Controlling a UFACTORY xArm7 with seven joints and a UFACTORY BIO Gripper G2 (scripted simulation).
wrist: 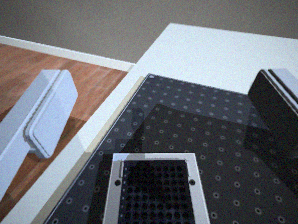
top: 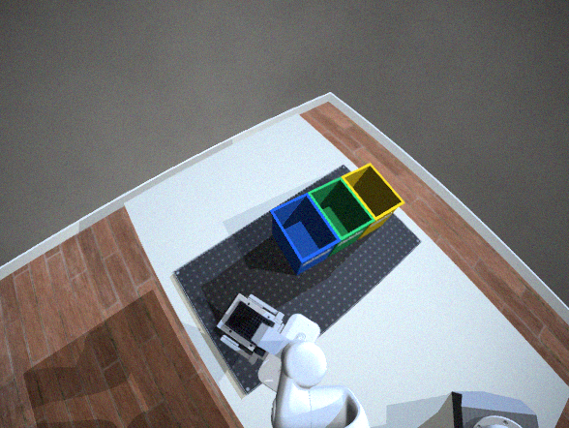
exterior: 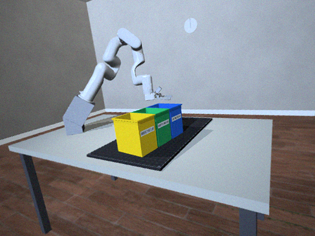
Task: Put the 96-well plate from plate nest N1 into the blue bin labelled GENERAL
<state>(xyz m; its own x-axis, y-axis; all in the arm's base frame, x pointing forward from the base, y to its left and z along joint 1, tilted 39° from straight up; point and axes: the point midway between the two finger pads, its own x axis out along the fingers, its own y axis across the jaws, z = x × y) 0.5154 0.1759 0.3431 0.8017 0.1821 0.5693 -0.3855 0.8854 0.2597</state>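
The black 96-well plate lies 16 cm below my hand. Also, from my hand: green bin: 40 cm to the right, 13 cm ahead, 9 cm below; then blue general bin: 27 cm to the right, 13 cm ahead, 9 cm below; then white plate nest N1: 18 cm below.
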